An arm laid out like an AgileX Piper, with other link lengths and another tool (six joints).
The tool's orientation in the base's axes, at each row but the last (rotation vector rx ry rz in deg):
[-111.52 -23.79 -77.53]
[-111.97 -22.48 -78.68]
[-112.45 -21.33 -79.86]
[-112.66 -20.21 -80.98]
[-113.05 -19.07 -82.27]
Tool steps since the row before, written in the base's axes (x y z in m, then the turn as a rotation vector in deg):
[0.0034 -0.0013 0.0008 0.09 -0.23 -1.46]
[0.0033 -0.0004 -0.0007 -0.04 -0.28 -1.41]
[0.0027 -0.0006 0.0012 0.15 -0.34 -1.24]
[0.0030 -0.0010 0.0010 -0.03 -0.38 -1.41]
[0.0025 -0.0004 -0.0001 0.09 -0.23 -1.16]
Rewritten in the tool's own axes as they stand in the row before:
[0.0023 0.0027 0.0012 -1.26 0.76 0.18]
[0.0007 0.0025 0.0021 -1.26 0.70 0.04]
[0.0022 0.0016 0.0013 -1.02 0.79 0.11]
[0.0022 0.0021 0.0013 -1.24 0.78 -0.02]
[0.0009 0.0017 0.0016 -0.99 0.64 0.12]

